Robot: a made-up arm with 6 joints.
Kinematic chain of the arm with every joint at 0, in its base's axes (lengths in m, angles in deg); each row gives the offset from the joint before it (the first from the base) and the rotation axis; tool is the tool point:
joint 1: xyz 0 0 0.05 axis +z
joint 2: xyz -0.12 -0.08 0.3 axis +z
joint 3: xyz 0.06 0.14 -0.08 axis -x
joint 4: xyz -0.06 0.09 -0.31 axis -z
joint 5: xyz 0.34 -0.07 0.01 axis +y
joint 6: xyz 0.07 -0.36 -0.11 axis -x
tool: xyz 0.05 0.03 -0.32
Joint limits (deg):
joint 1: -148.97..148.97
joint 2: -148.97..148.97
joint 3: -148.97..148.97
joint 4: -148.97..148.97
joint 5: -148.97..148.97
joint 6: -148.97..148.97
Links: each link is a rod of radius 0.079 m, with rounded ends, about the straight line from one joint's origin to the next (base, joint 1, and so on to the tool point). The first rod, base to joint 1, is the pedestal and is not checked.
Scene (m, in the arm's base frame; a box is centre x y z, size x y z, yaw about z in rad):
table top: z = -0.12
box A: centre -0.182 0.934 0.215 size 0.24 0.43 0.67 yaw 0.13
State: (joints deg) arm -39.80 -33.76 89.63 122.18 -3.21 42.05
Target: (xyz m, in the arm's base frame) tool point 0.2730 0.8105 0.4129
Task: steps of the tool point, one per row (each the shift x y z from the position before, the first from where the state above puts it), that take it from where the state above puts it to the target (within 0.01 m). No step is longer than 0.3 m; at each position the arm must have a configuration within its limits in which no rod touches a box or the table.
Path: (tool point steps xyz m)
1: 0.0323 -0.0313 0.2756
2: 0.1205 -0.0250 0.2425
3: 0.1903 -0.0162 0.1865
4: 0.2370 -0.0085 0.1161
5: 0.2579 -0.0051 0.0395
6: -0.0680 0.0007 -0.0202
7: -0.0496 0.0451 -0.0519
8: -0.0106 0.0763 -0.0819
9: 0.0406 0.0858 -0.1086
10: 0.0935 0.0697 -0.1306
11: 0.1357 0.0293 -0.1473
12: 0.1574 -0.0288 -0.1579

